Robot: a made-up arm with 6 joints. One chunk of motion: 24 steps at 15 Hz.
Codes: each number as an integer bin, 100 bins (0 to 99) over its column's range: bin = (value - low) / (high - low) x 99, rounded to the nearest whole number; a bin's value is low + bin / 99 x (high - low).
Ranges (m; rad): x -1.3..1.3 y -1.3..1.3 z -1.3..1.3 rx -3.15..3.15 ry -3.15..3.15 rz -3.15..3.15
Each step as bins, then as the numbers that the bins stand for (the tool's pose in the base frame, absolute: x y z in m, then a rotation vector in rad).
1 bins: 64 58 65 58 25 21
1 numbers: 0.3808 0.2232 0.4071 0.5409 -1.5591 -1.8136
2 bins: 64 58 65 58 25 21
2 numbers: 0.3808 0.2232 0.4071 0.5409 -1.5591 -1.8136
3 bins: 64 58 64 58 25 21
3 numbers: 0.3808 0.2232 0.3808 0.5409 -1.5591 -1.8136
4 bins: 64 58 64 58 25 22
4 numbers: 0.3808 0.2232 0.3808 0.5409 -1.5591 -1.7500
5 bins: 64 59 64 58 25 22
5 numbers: 0.3808 0.2495 0.3808 0.5409 -1.5591 -1.7500
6 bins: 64 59 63 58 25 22
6 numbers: 0.3808 0.2495 0.3545 0.5409 -1.5591 -1.7500
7 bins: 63 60 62 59 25 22
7 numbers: 0.3545 0.2758 0.3283 0.6045 -1.5591 -1.7500
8 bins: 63 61 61 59 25 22
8 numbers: 0.3545 0.3020 0.3020 0.6045 -1.5591 -1.7500
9 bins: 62 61 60 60 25 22
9 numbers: 0.3283 0.3020 0.2758 0.6682 -1.5591 -1.7500
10 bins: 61 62 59 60 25 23
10 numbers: 0.3020 0.3283 0.2495 0.6682 -1.5591 -1.6864
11 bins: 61 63 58 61 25 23
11 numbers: 0.3020 0.3545 0.2232 0.7318 -1.5591 -1.6864
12 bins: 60 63 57 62 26 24
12 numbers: 0.2758 0.3545 0.1970 0.7955 -1.4955 -1.6227
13 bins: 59 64 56 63 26 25
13 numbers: 0.2495 0.3808 0.1707 0.8591 -1.4955 -1.5591
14 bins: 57 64 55 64 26 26
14 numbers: 0.1970 0.3808 0.1444 0.9227 -1.4955 -1.4955
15 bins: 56 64 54 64 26 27
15 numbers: 0.1707 0.3808 0.1182 0.9227 -1.4955 -1.4318
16 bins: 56 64 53 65 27 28
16 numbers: 0.1707 0.3808 0.0919 0.9864 -1.4318 -1.3682
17 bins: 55 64 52 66 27 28
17 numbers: 0.1444 0.3808 0.0657 1.0500 -1.4318 -1.3682
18 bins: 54 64 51 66 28 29
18 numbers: 0.1182 0.3808 0.0394 1.0500 -1.3682 -1.3045
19 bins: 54 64 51 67 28 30
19 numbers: 0.1182 0.3808 0.0394 1.1136 -1.3682 -1.2409
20 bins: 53 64 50 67 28 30
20 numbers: 0.0919 0.3808 0.0131 1.1136 -1.3682 -1.2409
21 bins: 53 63 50 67 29 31
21 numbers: 0.0919 0.3545 0.0131 1.1136 -1.3045 -1.1773
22 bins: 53 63 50 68 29 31
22 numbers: 0.0919 0.3545 0.0131 1.1773 -1.3045 -1.1773
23 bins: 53 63 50 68 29 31
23 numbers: 0.0919 0.3545 0.0131 1.1773 -1.3045 -1.1773
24 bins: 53 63 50 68 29 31
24 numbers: 0.0919 0.3545 0.0131 1.1773 -1.3045 -1.1773
